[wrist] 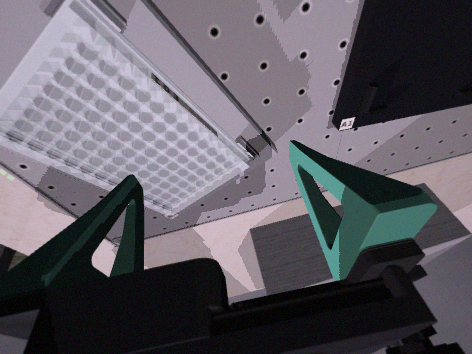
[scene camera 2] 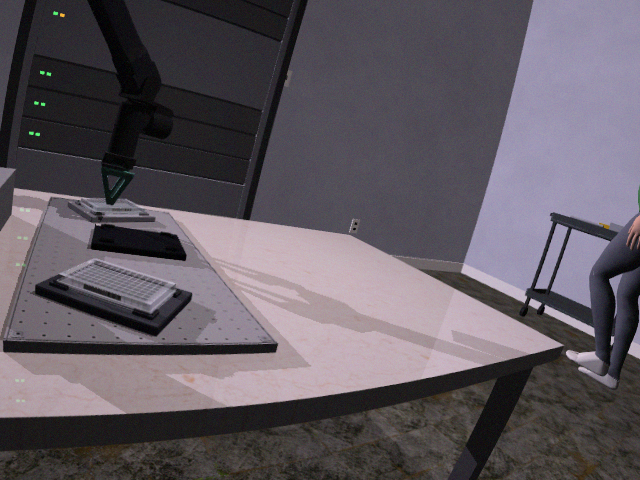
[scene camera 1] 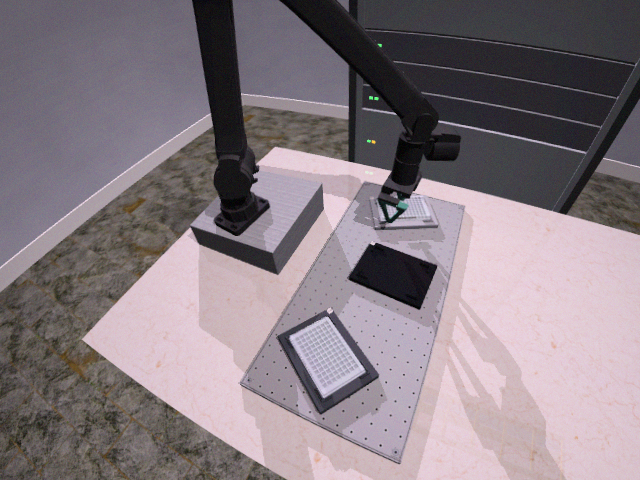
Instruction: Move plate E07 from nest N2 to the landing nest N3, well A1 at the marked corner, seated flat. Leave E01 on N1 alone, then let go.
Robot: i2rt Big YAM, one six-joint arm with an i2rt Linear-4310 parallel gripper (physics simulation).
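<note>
A clear 96-well plate point(scene camera 1: 417, 207) point(scene camera 2: 130, 207) point(wrist: 135, 110) lies in the far light-grey nest point(scene camera 1: 405, 225) point(wrist: 185, 75). A second clear plate point(scene camera 1: 326, 356) point(scene camera 2: 116, 284) lies in the near dark nest point(scene camera 1: 348, 391) point(scene camera 2: 103, 310). The plate and nest numbers are not readable. Between them the black nest point(scene camera 1: 393, 273) point(scene camera 2: 138, 241) point(wrist: 420, 60) holds no plate; its white A1 label point(wrist: 347, 124) marks one corner. My gripper point(scene camera 1: 395, 214) point(scene camera 2: 111, 201) point(wrist: 213, 164) is open and empty, fingertips low at the far plate; contact cannot be told.
The nests stand in a row on a perforated board point(scene camera 1: 398, 341) point(scene camera 2: 217, 330) point(wrist: 245, 50). A grey block point(scene camera 1: 273, 222) point(wrist: 295, 255) under the arm's base stands beside the board. A dark rack point(scene camera 1: 480, 155) rises behind the table. A cart and a person stand far right in scene camera 2.
</note>
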